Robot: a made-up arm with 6 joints. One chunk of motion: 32 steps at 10 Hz.
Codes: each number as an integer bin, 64 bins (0 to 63) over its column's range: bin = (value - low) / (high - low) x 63, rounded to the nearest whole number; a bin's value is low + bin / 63 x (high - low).
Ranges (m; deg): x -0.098..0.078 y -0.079..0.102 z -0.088..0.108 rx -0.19..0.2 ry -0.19..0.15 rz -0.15..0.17
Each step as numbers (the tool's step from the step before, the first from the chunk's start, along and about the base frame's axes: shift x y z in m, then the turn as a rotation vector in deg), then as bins.
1 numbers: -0.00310 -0.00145 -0.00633 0.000 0.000 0.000
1 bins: 34 27 26 31 35 30
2 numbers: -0.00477 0.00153 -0.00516 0.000 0.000 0.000
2 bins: 33 28 27 31 35 30
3 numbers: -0.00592 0.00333 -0.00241 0.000 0.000 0.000
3 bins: 33 29 28 31 35 30
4 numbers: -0.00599 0.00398 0.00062 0.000 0.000 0.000
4 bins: 33 29 28 31 35 30
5 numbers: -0.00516 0.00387 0.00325 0.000 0.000 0.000
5 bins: 33 29 29 31 35 30
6 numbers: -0.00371 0.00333 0.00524 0.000 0.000 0.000
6 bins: 34 29 30 31 35 30
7 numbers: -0.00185 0.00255 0.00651 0.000 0.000 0.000
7 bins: 34 28 30 31 35 30
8 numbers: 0.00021 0.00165 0.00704 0.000 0.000 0.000
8 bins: 35 28 31 31 35 30
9 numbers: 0.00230 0.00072 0.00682 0.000 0.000 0.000
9 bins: 36 28 30 31 35 30
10 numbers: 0.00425 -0.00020 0.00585 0.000 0.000 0.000
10 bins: 37 27 30 31 35 30
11 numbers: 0.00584 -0.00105 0.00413 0.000 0.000 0.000
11 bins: 37 27 30 31 35 30
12 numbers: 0.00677 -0.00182 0.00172 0.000 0.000 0.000
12 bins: 38 27 29 31 35 30
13 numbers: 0.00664 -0.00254 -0.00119 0.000 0.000 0.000
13 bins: 37 27 28 31 35 30
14 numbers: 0.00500 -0.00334 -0.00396 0.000 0.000 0.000
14 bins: 37 26 27 31 35 30
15 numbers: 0.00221 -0.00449 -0.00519 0.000 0.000 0.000
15 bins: 36 26 27 31 35 30
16 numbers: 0.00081 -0.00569 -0.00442 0.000 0.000 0.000
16 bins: 35 26 27 31 35 30
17 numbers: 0.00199 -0.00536 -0.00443 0.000 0.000 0.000
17 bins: 36 26 27 31 35 30
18 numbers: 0.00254 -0.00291 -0.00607 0.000 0.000 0.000
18 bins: 36 26 26 31 35 30
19 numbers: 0.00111 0.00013 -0.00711 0.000 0.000 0.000
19 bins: 35 28 26 31 35 30
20 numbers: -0.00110 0.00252 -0.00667 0.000 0.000 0.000
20 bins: 35 28 26 31 35 30
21 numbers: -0.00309 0.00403 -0.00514 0.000 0.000 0.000
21 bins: 34 29 27 31 35 30
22 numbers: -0.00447 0.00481 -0.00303 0.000 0.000 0.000
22 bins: 33 29 27 31 35 30
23 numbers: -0.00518 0.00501 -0.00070 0.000 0.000 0.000
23 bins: 33 29 28 31 35 30
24 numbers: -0.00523 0.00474 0.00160 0.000 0.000 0.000
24 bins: 33 29 29 31 35 30
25 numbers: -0.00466 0.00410 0.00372 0.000 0.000 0.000
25 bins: 33 29 29 31 35 30
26 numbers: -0.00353 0.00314 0.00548 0.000 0.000 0.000
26 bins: 34 29 30 31 35 30
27 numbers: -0.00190 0.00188 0.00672 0.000 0.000 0.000
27 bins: 34 28 30 31 35 30
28 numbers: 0.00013 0.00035 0.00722 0.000 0.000 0.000
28 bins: 35 28 31 31 35 30
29 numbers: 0.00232 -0.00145 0.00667 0.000 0.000 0.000
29 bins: 36 27 30 31 35 30
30 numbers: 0.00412 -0.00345 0.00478 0.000 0.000 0.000
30 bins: 37 26 30 31 35 30
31 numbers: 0.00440 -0.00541 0.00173 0.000 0.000 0.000
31 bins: 37 26 29 31 35 30
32 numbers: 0.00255 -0.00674 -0.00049 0.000 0.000 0.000
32 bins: 36 25 28 31 35 30
